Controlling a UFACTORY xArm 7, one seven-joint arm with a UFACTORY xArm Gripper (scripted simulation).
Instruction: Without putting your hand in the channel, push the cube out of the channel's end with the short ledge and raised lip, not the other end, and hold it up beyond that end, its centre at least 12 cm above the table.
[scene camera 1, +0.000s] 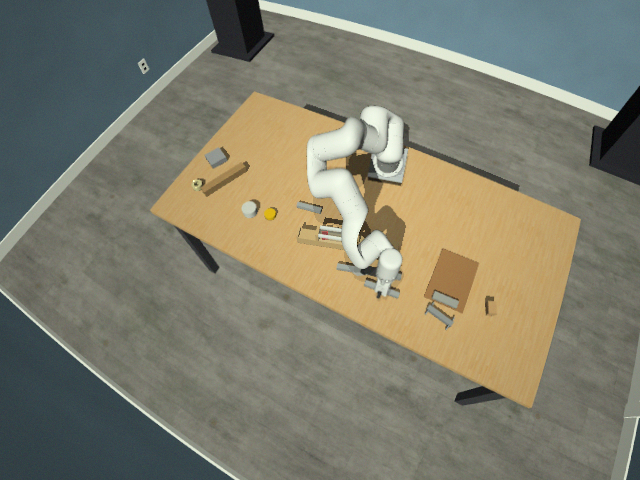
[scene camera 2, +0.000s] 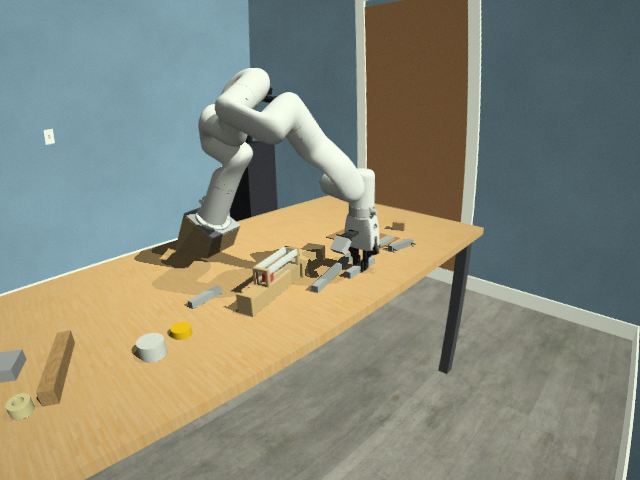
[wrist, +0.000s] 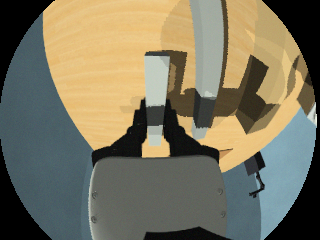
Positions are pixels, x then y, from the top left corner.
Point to a wooden beam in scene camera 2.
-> At 50, 388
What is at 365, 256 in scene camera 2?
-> My gripper.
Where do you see my gripper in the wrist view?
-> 155, 107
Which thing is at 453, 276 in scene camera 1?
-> A brown board.
